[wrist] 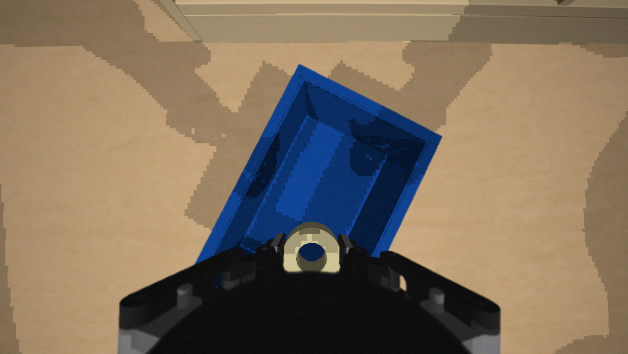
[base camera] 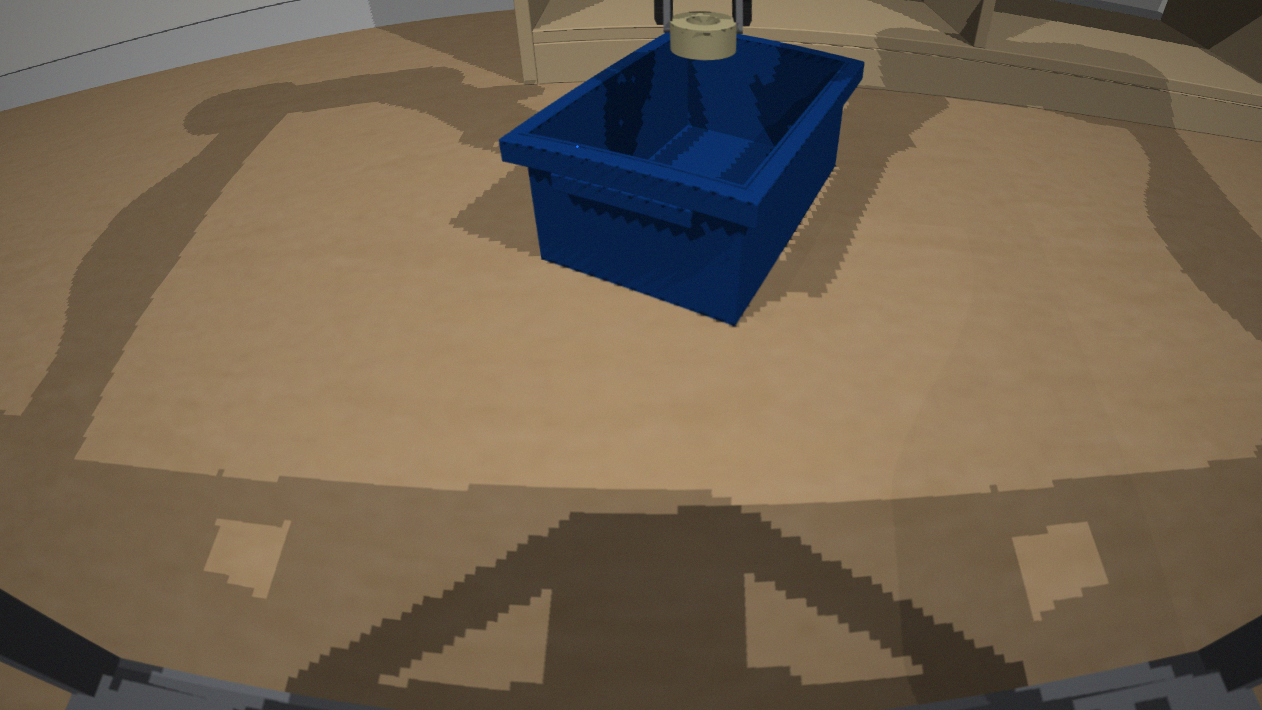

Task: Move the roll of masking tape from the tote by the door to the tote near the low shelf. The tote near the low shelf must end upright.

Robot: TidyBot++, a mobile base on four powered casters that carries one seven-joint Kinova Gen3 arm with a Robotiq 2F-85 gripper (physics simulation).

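Places are measured from the arm's base along level axes (x ahead, y left, z up), in metres.
Pixels of known places: gripper, fingertip midpoint: [wrist: 311,245] [base camera: 703,30].
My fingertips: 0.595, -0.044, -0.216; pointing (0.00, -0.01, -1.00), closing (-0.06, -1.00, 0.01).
Ahead of a thing's pixels: the offset from my fingertips to its top centre, as dx, dy, dz. Level surfaces: height alone.
A pale yellow roll of masking tape {-0.007, +0.000, +0.011} [base camera: 702,39] [wrist: 311,235] is held between the fingertips of my gripper [base camera: 703,19] [wrist: 311,245], which is shut on it. In the wrist view the roll's hole shows blue tote behind it. The blue tote {+0.023, -0.007, -0.060} [base camera: 644,242] [wrist: 411,187] stands upright on the floor near the low shelf [base camera: 573,60] [wrist: 310,28], turned at an angle to it. The gripper and the roll are above the tote; their exact height over the rim is hard to tell. The visible part of the tote's inside holds no object. The tote by the door does not show.
The low shelf runs along the floor behind the tote, close to its far end. A grey wall [base camera: 194,39] stands at the back left. Shadows of the arm and base fall across the wooden floor {dz -0.180} [base camera: 397,353] [wrist: 500,200]. Parts of the base show at the lower corners of the base camera view.
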